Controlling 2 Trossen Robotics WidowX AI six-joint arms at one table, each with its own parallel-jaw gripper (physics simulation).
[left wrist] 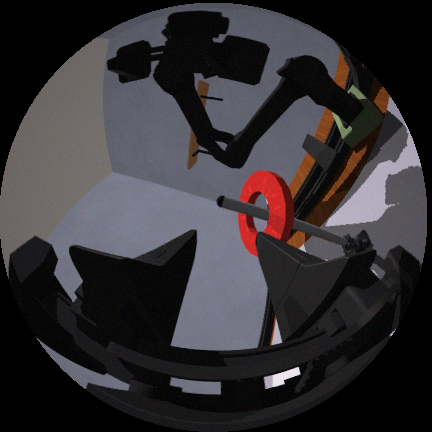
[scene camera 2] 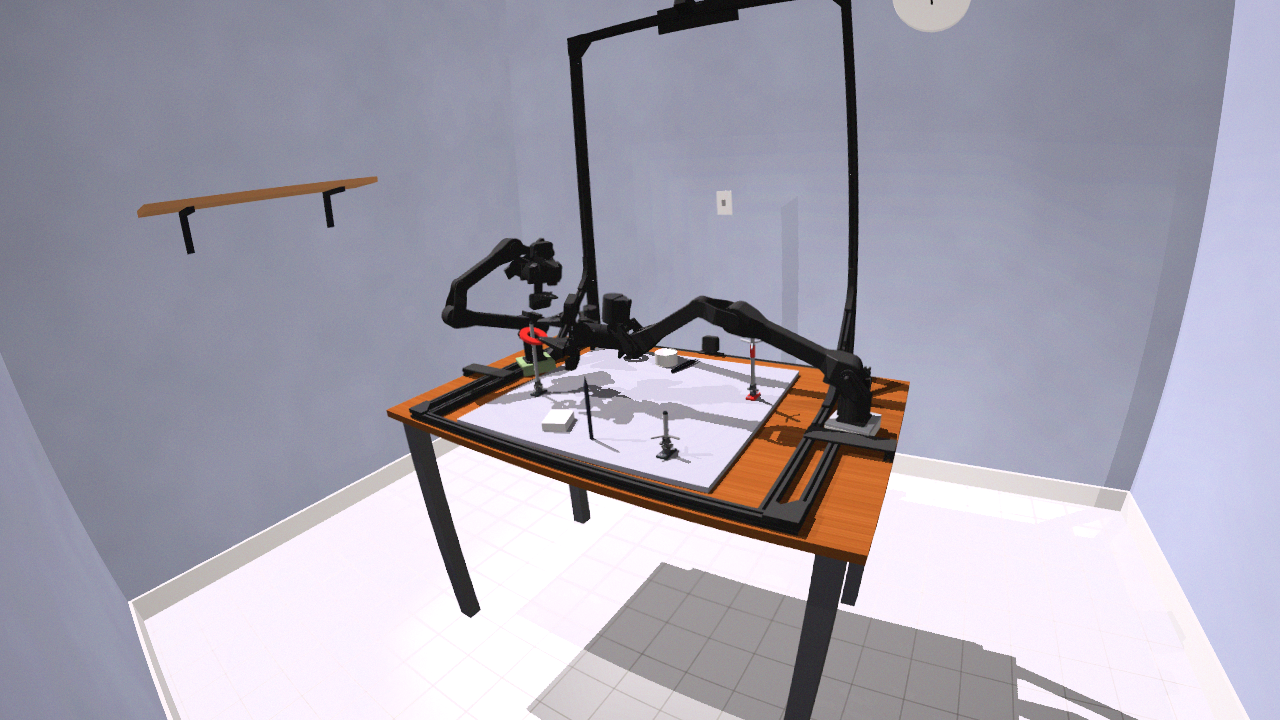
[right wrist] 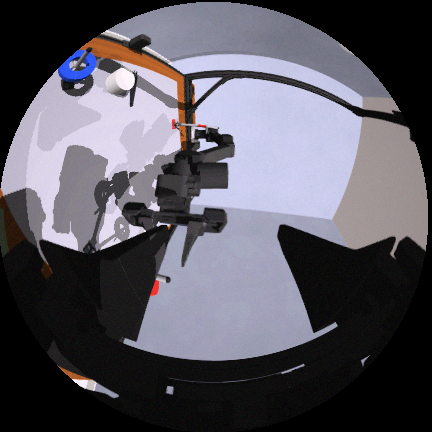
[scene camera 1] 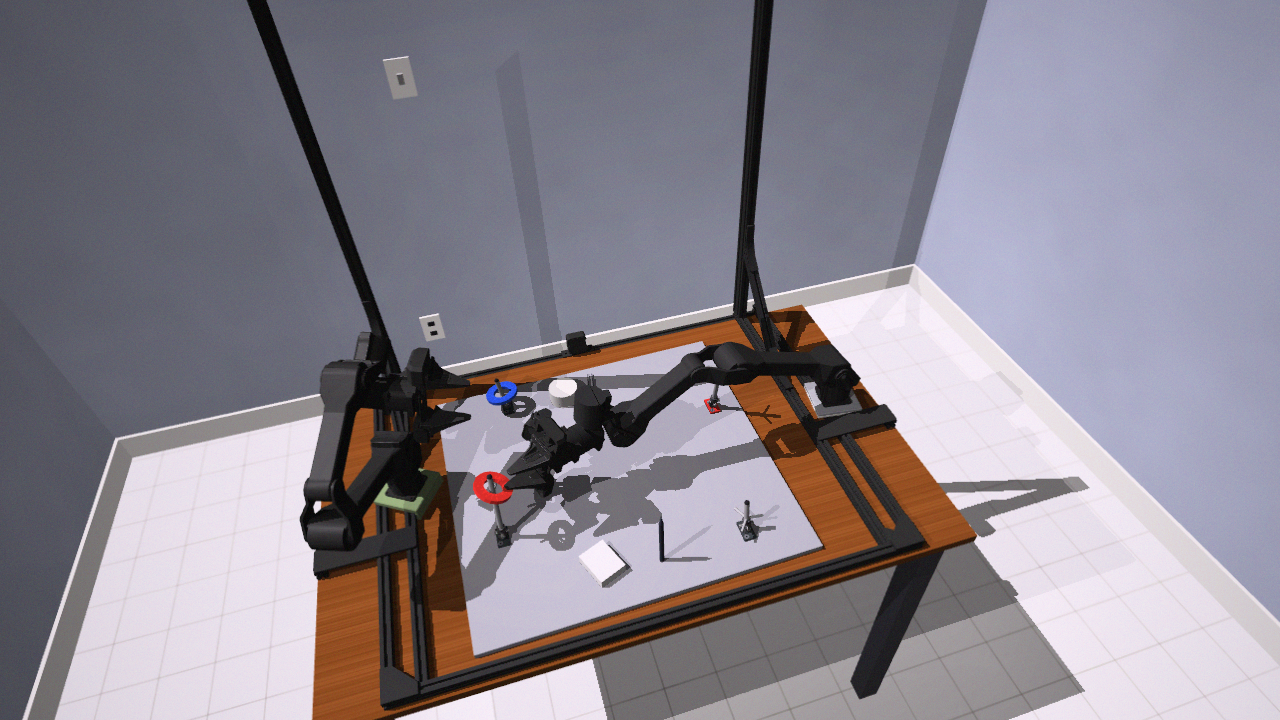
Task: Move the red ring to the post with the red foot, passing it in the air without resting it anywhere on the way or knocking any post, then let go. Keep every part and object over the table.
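Places are measured from the left arm's base along level axes (x right, y ahead, z up), in millimetres.
Pixels of known places: left gripper, between the fingertips: (left wrist: 226, 236) (scene camera 2: 537, 329) (right wrist: 167, 265) (scene camera 1: 506, 480); right gripper, between the fingertips: (left wrist: 149, 51) (scene camera 2: 557, 283) (right wrist: 224, 230) (scene camera 1: 470, 400); left arm's base, origin of its link: (scene camera 2: 854, 418) (right wrist: 195, 133) (scene camera 1: 832, 395); right arm's base, origin of its link: (left wrist: 349, 109) (scene camera 1: 406, 486).
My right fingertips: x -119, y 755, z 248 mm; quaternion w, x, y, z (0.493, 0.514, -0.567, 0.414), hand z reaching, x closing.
For each thing: its top centre in the pictures, then the offset to it from my right fingertips. "*": a spot on its surface instead.
- red ring, centre of its top: (left wrist: 238, 206) (scene camera 1: 491, 481) (scene camera 2: 532, 329) dz -93, dx -113, dy -21 mm
- grey post, a spot on its surface: (left wrist: 320, 230) (scene camera 1: 497, 508) (scene camera 2: 537, 361) * dz -179, dx -109, dy -18 mm
- post with the red foot, a spot on its surface: (scene camera 1: 712, 405) (scene camera 2: 750, 392) (right wrist: 175, 125) * dz -254, dx +143, dy -484 mm
- blue ring, centre of its top: (scene camera 1: 501, 390) dz -213, dx +237, dy -21 mm
- white cylinder, centre of its top: (scene camera 1: 562, 387) (right wrist: 125, 77) (scene camera 2: 666, 351) dz -233, dx +242, dy -157 mm
- white box, centre of its top: (left wrist: 285, 373) (scene camera 1: 601, 560) (scene camera 2: 557, 416) dz -248, dx -207, dy -196 mm
- upright black rod, centre of its top: (scene camera 1: 660, 516) (scene camera 2: 584, 376) dz -128, dx -214, dy -307 mm
- short post, a spot on its surface: (scene camera 2: 665, 425) (scene camera 1: 748, 511) * dz -206, dx -179, dy -478 mm
The red ring (scene camera 1: 480, 494) (scene camera 2: 522, 335) (left wrist: 283, 215) is threaded around a grey post (scene camera 1: 498, 519) (scene camera 2: 537, 371) (left wrist: 320, 230), high up near its top. My left gripper (scene camera 1: 519, 480) (left wrist: 226, 236) is partly open and empty beside the ring; in the left wrist view one finger overlaps the ring's lower edge, and I cannot tell whether they touch. The post with the red foot (scene camera 1: 712, 405) (scene camera 2: 753, 394) (right wrist: 174, 124) stands upright, with a red band high on it and no ring. My right gripper (scene camera 1: 468, 399) is wide open and empty, raised at the left in scene camera 1.
A blue ring (scene camera 1: 491, 394) (right wrist: 64, 71) is on a post at the back left. Also on the mat stand a white cylinder (scene camera 1: 563, 392), a white box (scene camera 1: 603, 562) (scene camera 2: 557, 420), an upright black rod (scene camera 1: 661, 541) (scene camera 2: 588, 413) and a short post (scene camera 1: 746, 508) (scene camera 2: 665, 425).
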